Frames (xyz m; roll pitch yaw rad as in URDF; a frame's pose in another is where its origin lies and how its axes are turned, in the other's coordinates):
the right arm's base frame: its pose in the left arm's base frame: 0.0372 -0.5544 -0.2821 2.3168 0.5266 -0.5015
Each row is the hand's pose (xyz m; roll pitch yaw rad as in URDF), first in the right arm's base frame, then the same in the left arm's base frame.
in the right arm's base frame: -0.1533 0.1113 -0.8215 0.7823 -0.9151 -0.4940
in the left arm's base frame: 0.4565 -0.1824 0.3476 1.7276 1.1641 -1.8505
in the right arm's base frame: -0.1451 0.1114 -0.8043 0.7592 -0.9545 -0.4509
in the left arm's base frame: 0.4515 -0.1941 0.3335 1.7022 1.1202 -1.8912
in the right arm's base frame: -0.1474 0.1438 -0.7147 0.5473 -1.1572 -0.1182
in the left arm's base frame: 0.3912 -0.2612 0.3026 1.6487 0.8757 -2.0486
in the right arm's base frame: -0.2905 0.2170 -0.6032 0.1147 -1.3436 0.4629
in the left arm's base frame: 0.2098 -0.3118 0.3556 1.6480 0.6549 -2.2254
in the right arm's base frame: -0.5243 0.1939 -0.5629 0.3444 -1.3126 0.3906
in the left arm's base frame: 0.0063 -0.2161 0.4348 1.8309 0.6742 -2.1875
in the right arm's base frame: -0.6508 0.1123 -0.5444 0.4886 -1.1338 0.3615
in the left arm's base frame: -0.1014 -0.1094 0.4357 2.0929 0.6887 -1.9575
